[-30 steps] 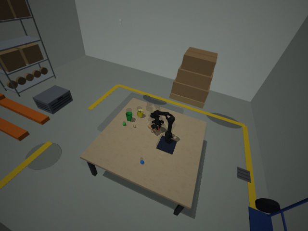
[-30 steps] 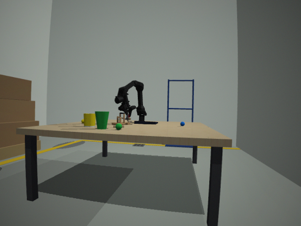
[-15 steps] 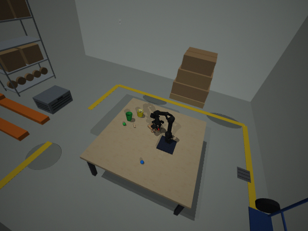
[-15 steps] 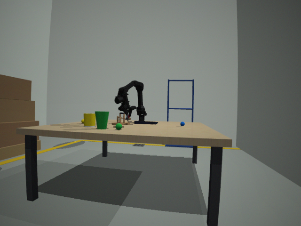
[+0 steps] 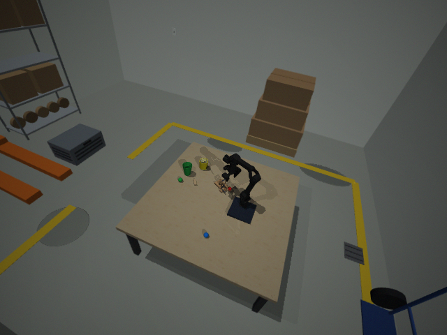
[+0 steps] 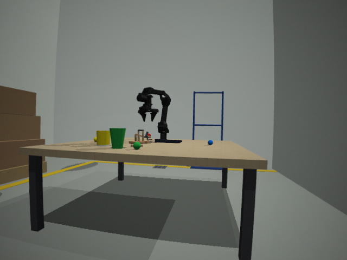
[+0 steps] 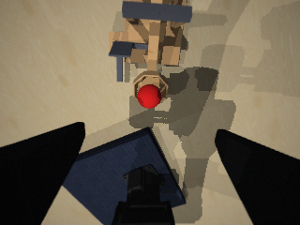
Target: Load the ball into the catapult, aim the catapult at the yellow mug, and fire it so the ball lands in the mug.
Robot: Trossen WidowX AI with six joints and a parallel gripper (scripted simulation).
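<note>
My gripper tip is 110 mm above the red ball, 10 mm to the right of it and 10 mm past it. Round my gripper tip: yellow mug 340 mm ahead, 230 mm to the right, 150 mm below; then wooden catapult 120 mm below, 50 mm ahead, 10 mm to the right; then wooden block 340 mm ahead, 170 mm below.
</note>
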